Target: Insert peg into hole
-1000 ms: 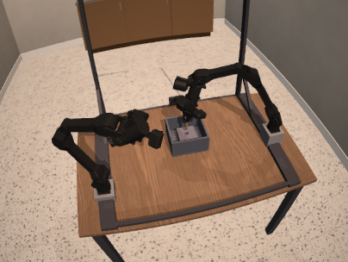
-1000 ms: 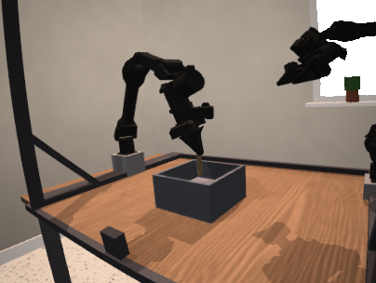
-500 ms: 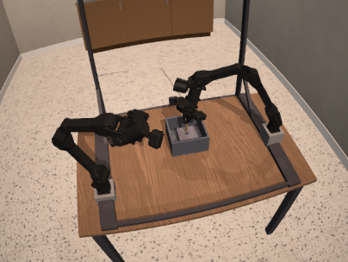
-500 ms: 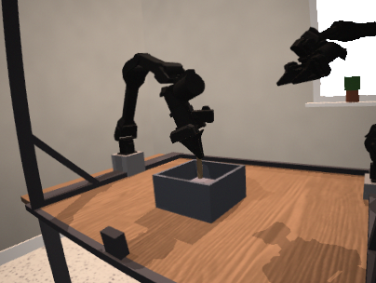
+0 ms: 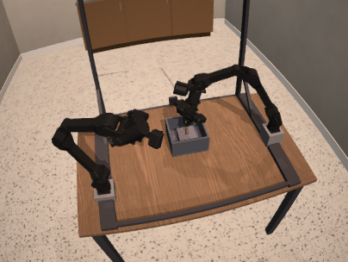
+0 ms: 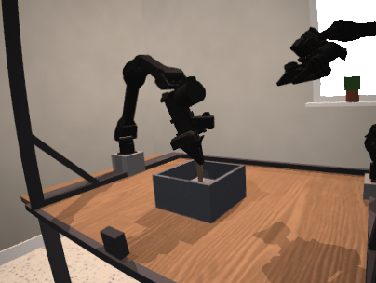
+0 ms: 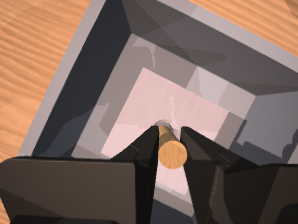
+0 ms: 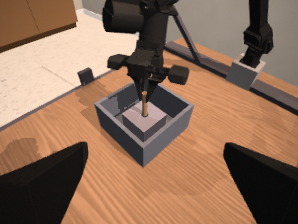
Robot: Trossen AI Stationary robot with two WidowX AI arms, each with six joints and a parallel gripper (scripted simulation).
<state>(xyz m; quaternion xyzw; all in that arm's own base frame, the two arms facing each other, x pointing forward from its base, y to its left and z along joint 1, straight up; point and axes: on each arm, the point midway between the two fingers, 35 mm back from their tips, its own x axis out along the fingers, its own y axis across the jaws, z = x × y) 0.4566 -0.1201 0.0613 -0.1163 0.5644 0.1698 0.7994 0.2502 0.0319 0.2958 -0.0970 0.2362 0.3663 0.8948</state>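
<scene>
The wooden peg is 50 mm below my left hand. The rest, counted from my left hand: box (120 mm below).
</scene>
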